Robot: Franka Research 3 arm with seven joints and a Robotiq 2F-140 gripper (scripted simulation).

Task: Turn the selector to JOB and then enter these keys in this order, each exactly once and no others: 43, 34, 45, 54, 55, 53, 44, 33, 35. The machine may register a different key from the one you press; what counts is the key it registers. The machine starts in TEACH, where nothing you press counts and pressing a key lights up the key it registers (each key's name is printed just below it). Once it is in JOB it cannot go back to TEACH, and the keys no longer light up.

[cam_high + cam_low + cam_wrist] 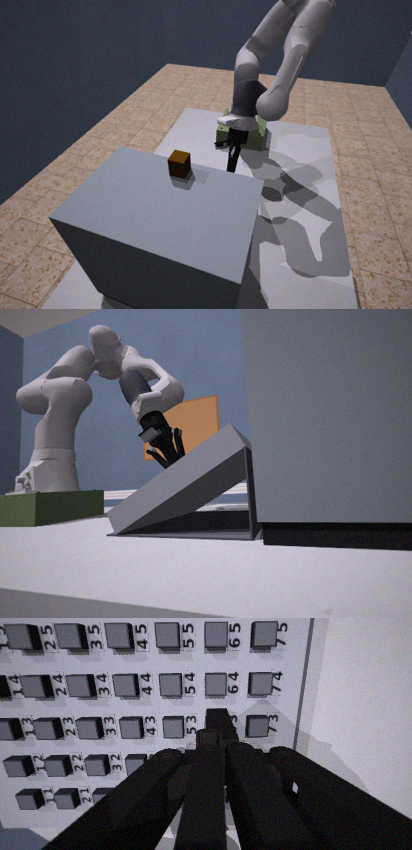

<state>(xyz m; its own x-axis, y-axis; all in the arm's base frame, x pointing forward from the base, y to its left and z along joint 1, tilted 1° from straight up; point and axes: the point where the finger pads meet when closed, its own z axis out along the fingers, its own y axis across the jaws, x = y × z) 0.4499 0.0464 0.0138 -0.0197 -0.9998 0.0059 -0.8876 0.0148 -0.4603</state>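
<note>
The key 64 lies 2 cm ahead of my hand, 3 cm to the right of it and 3 cm below it. Also, from my hand: key 73: 1 cm behind, 5 cm below; then key 53: 5 cm ahead, 1 cm below; then key 62: 2 cm ahead, 4 cm to the left, 3 cm below.
</note>
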